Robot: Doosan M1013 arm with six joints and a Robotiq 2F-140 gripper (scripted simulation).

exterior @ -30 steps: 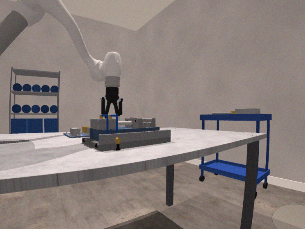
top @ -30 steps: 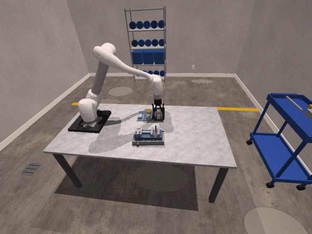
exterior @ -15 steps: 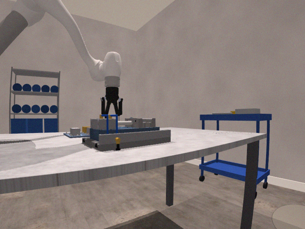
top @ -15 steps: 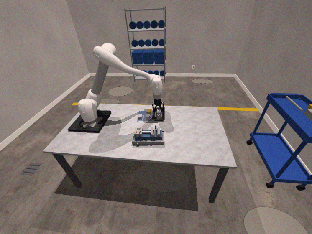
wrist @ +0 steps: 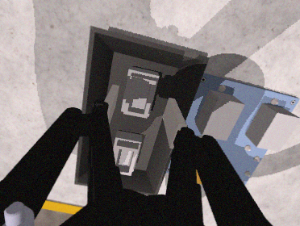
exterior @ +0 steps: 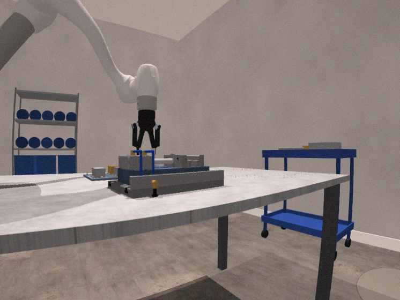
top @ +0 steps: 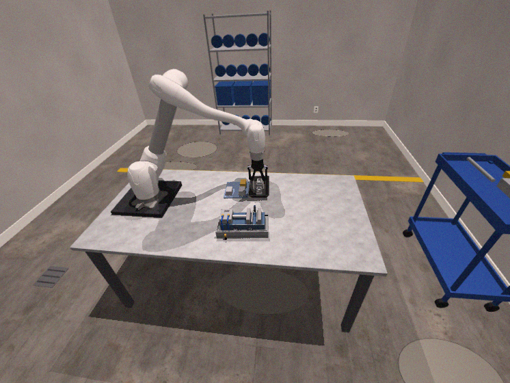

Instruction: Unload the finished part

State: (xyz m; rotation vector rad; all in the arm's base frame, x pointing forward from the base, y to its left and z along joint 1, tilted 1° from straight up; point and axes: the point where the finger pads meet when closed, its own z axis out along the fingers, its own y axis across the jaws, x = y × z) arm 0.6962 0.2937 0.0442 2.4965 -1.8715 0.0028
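My gripper is now 110 mm past the grey block, 30 mm to the left of it and 60 mm above it. Round my hand: blue fixture plate (170 mm behind, 80 mm below); yellow block (140 mm behind, 60 mm to the left, 60 mm below).
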